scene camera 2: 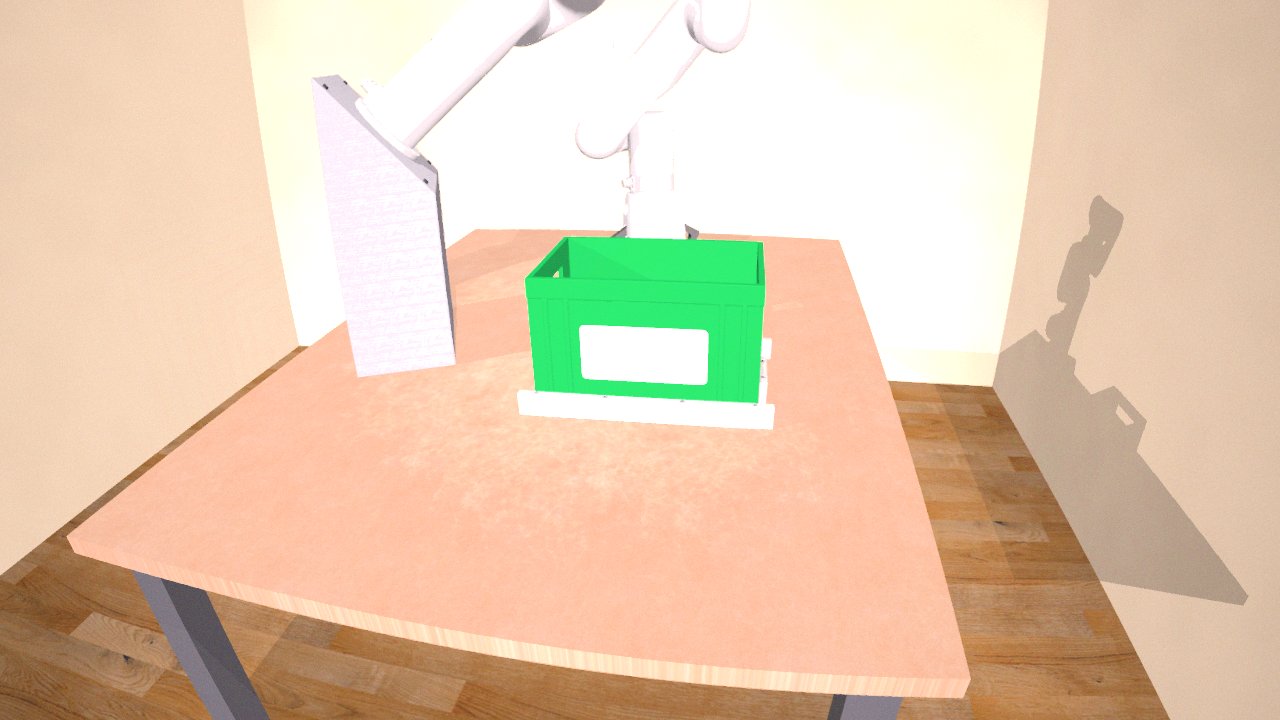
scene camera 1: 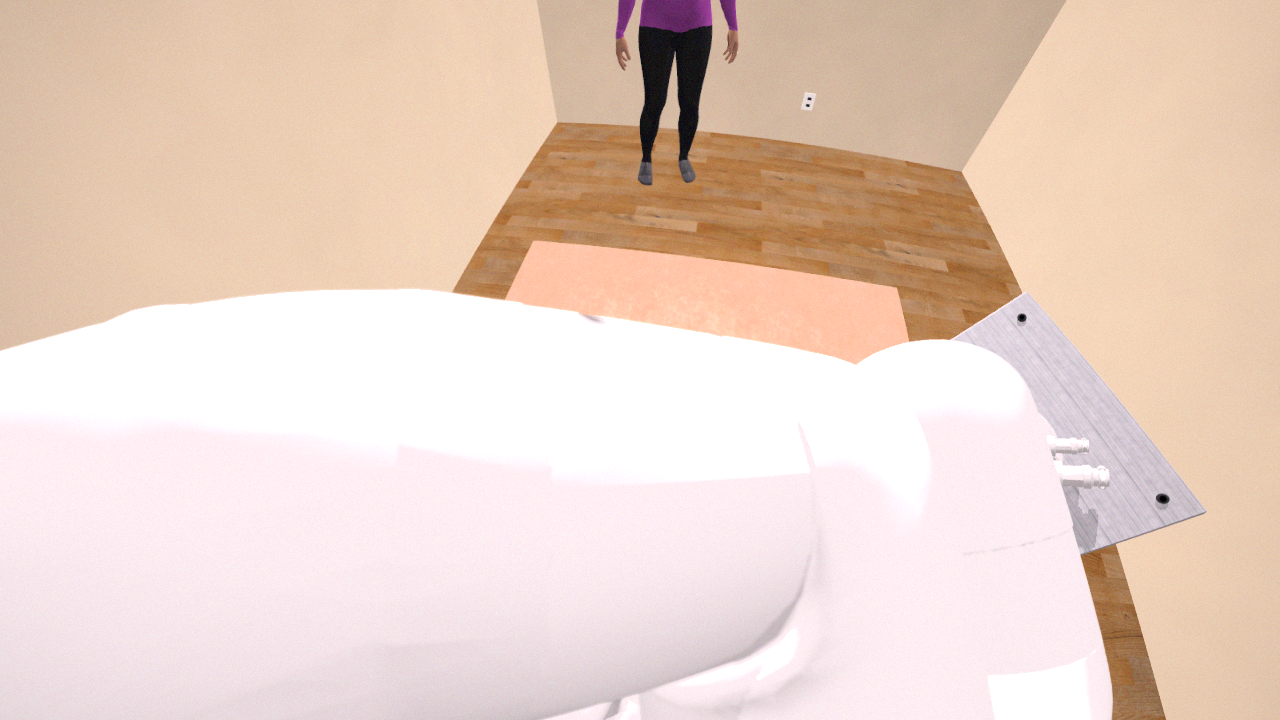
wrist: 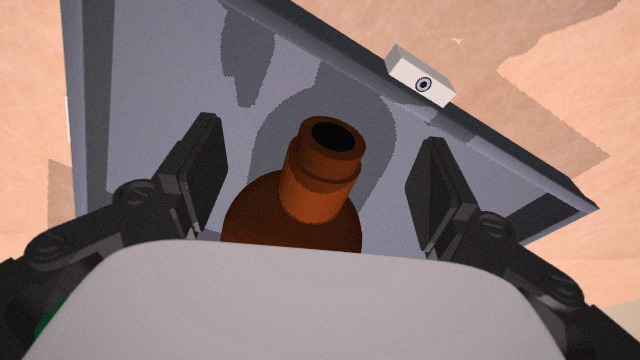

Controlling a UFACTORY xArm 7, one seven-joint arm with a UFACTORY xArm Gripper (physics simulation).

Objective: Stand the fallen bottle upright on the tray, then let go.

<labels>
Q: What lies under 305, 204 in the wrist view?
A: A brown bottle.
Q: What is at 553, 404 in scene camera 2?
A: A white strip.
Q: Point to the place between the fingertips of my gripper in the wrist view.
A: At 320, 152
</labels>
